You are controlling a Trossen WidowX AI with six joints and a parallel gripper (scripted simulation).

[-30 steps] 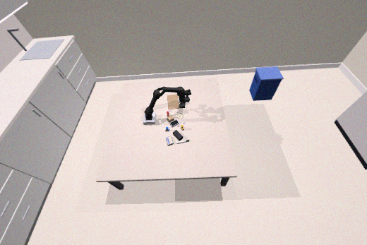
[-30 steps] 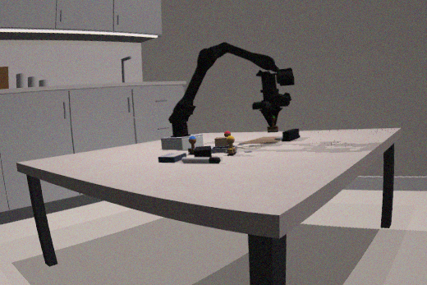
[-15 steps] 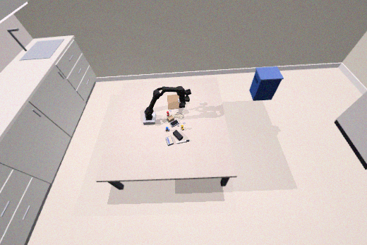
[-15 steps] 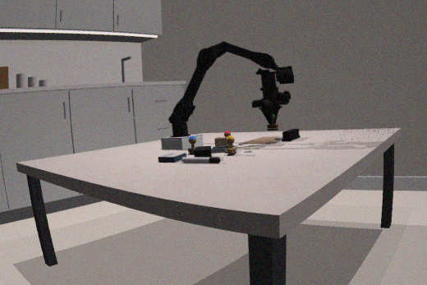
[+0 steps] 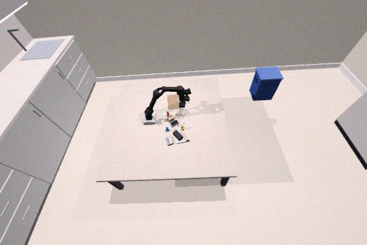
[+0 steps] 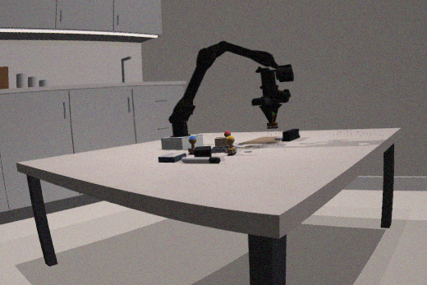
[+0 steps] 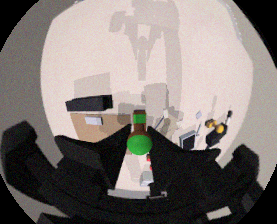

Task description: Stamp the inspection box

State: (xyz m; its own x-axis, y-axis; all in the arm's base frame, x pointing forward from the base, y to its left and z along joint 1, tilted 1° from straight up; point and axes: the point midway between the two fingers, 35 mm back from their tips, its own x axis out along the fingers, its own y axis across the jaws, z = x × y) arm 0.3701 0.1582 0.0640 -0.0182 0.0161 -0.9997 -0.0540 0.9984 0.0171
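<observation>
The ink pad lies 20 cm to the right of my gripper tip, 9 cm behind it and 8 cm below it. From my gripper tip the other things lie so: pale card 9 cm to the right, 9 cm below, 5 cm behind; black block 14 cm to the left, 7 cm below; green-knobbed stamp right at my gripper tip.
</observation>
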